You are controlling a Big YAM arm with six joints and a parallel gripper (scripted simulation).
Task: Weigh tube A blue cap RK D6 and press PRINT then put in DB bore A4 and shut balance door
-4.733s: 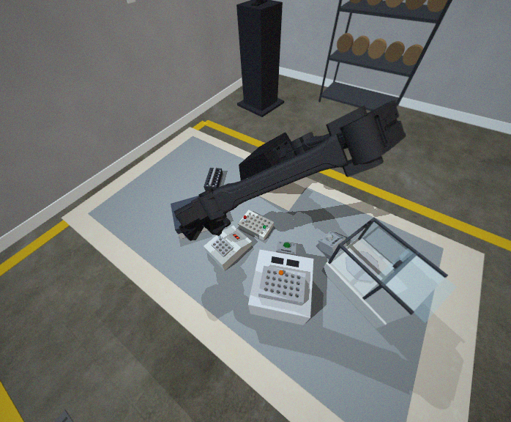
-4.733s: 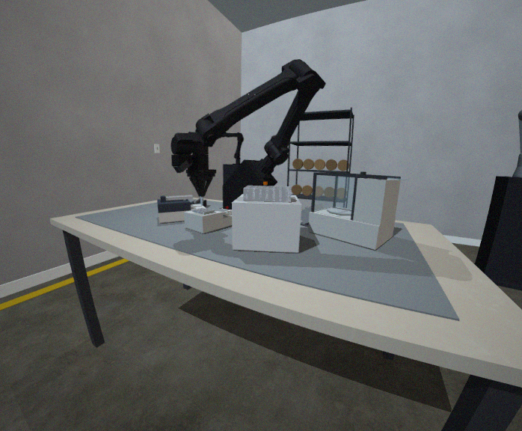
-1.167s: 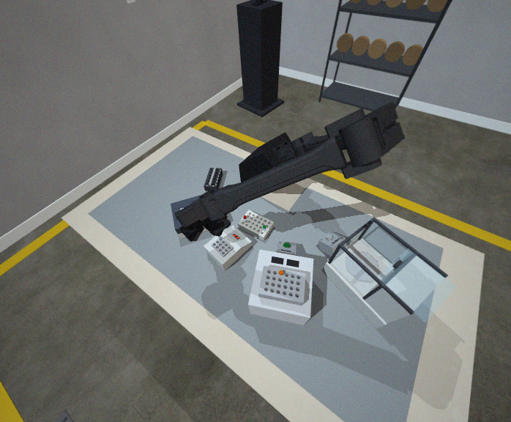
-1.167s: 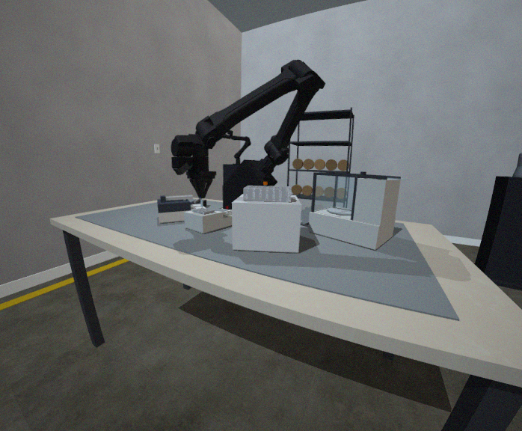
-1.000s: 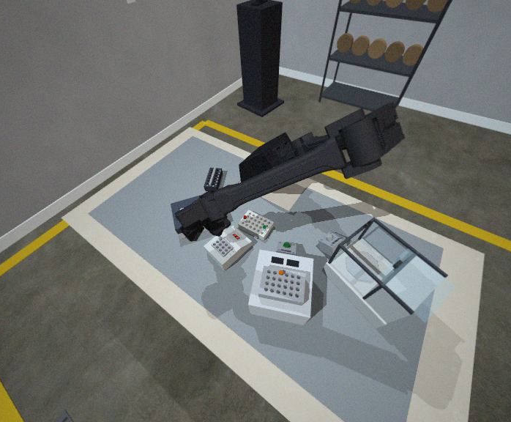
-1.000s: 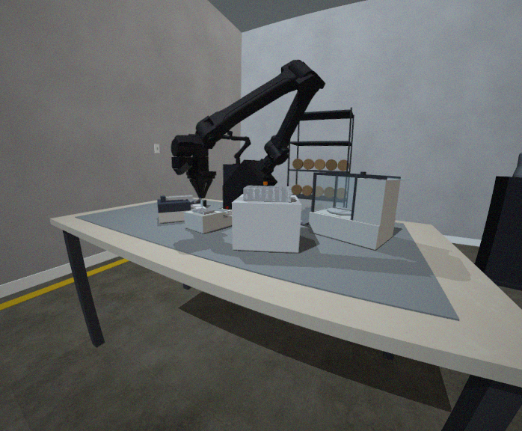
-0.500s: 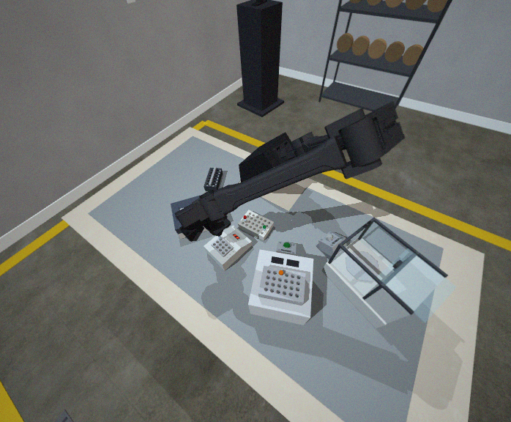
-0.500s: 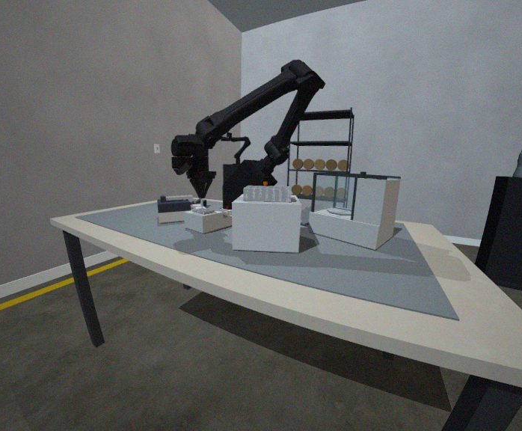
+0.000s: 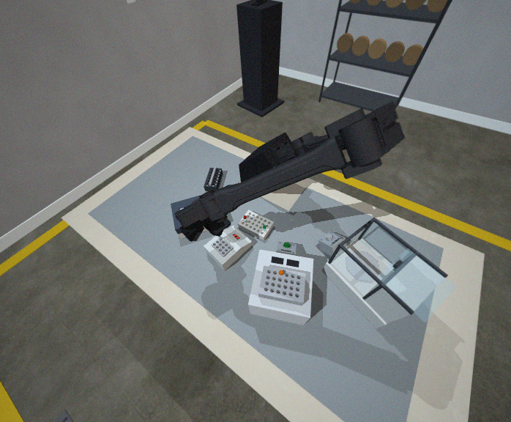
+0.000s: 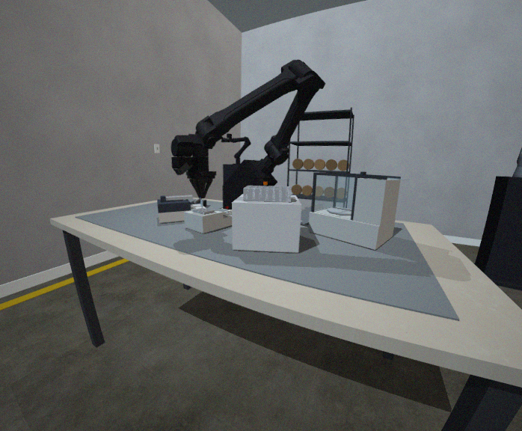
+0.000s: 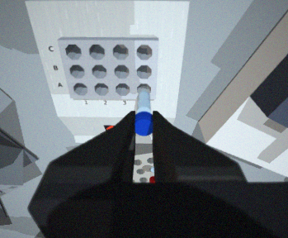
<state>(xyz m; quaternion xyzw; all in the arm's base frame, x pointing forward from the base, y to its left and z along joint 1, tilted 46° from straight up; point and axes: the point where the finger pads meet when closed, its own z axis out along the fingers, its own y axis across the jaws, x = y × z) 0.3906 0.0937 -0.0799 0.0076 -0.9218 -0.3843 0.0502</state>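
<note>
The dry block DB is 10 mm behind my hand, 30 mm to the left of it and 90 mm below it. The rest, counted from my hand: spectrophotometer 20 mm behind, 180 mm to the right, 50 mm below; mixer block 300 mm to the left, 40 mm above; tube rack RK 160 mm behind, 30 mm to the left, 100 mm below.
</note>
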